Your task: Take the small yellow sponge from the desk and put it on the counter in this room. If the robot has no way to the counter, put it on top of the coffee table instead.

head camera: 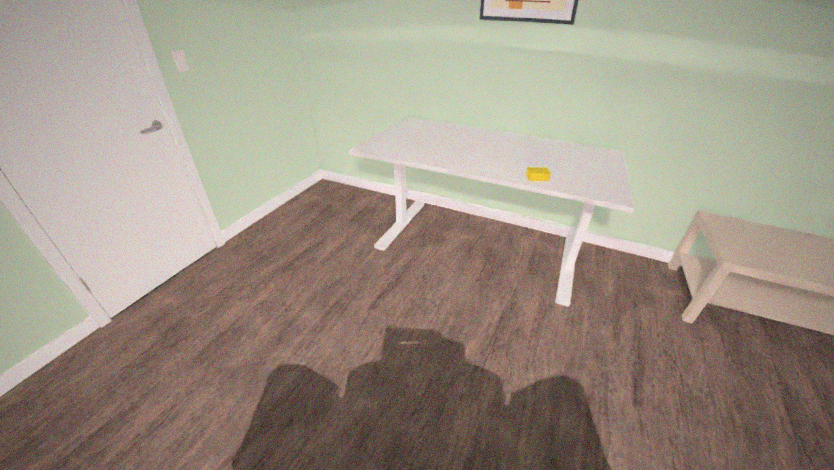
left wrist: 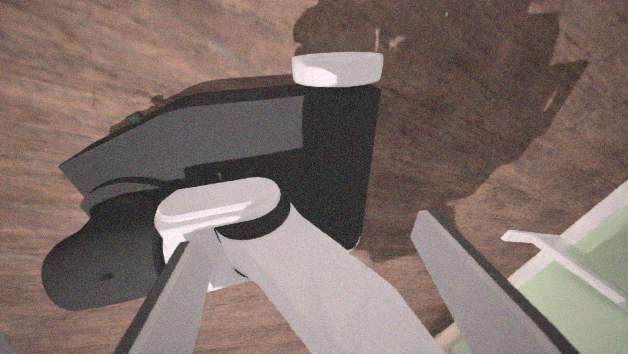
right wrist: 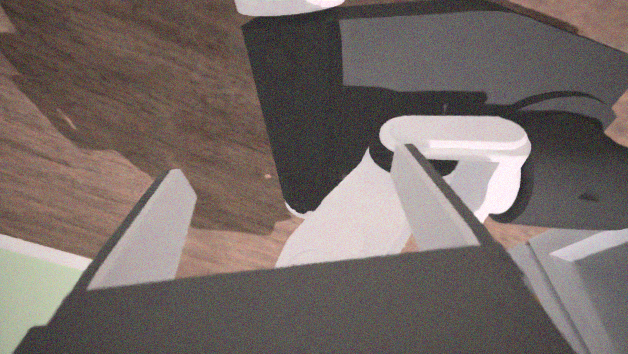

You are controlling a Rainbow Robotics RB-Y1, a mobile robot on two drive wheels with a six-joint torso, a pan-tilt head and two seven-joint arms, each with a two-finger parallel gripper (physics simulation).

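Places are measured from the robot's base along level axes (x ahead, y left, z up), in centimetres.
Where they show: left gripper, fingertip midpoint: [left wrist: 313, 237]; right gripper, fingertip midpoint: [right wrist: 291, 171].
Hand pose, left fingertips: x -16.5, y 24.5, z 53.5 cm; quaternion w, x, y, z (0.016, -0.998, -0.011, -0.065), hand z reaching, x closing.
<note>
After its pixels a point has its place.
The small yellow sponge [head camera: 538, 173] @[x 139.9, y -53.7, z 76.1 cm] lies on the white desk [head camera: 455, 145] @[x 185.7, y -15.0, z 72.1 cm] in the head view, near its front edge and right of its middle. A low beige table [head camera: 770, 242] @[x 131.3, y -192.1, z 45.1 cm], partly cut off, stands to the right of the desk. The counter does not show in these views. My left gripper [left wrist: 313, 237] @[x -16.5, y 24.5, z 53.5 cm] is open and empty in the left wrist view, over the floor beside my base. My right gripper [right wrist: 291, 171] @[x -10.7, y -23.0, z 54.3 cm] is open and empty in the right wrist view, on the base's other side. Both are away from the sponge.
A white door [head camera: 105, 145] @[x 134.5, y 166.9, z 90.6 cm] stands shut at the left. The desk's two legs reach the floor against the green wall [head camera: 250, 116] @[x 223.0, y 132.5, z 78.4 cm]. Wood floor [head camera: 291, 291] @[x 126.8, y 82.6, z 0.1 cm] lies between my base and the desk, with my shadow on it. A grey structure [right wrist: 565, 290] @[x -80.8, y 53.2, z 19.7 cm] shows at the right wrist view's lower right.
</note>
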